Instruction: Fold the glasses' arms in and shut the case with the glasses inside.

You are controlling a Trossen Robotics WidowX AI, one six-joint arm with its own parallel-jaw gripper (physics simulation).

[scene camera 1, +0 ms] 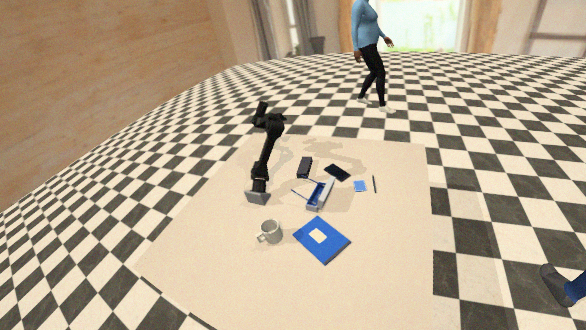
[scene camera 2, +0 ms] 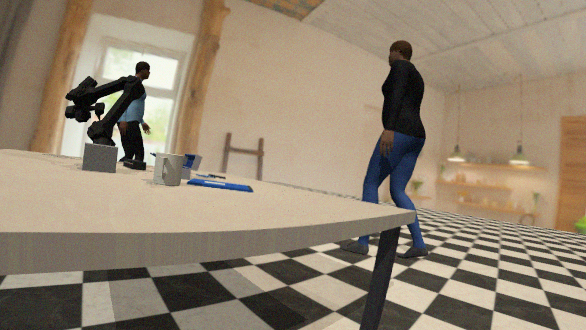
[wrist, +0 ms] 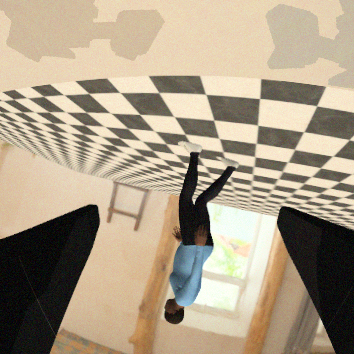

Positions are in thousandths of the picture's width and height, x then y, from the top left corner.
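Note:
My gripper (wrist: 538, 609) is open and holds nothing. There's a mug (scene camera 2: 288, 508) sitting on the table, but in the wrist view it's out of frame.

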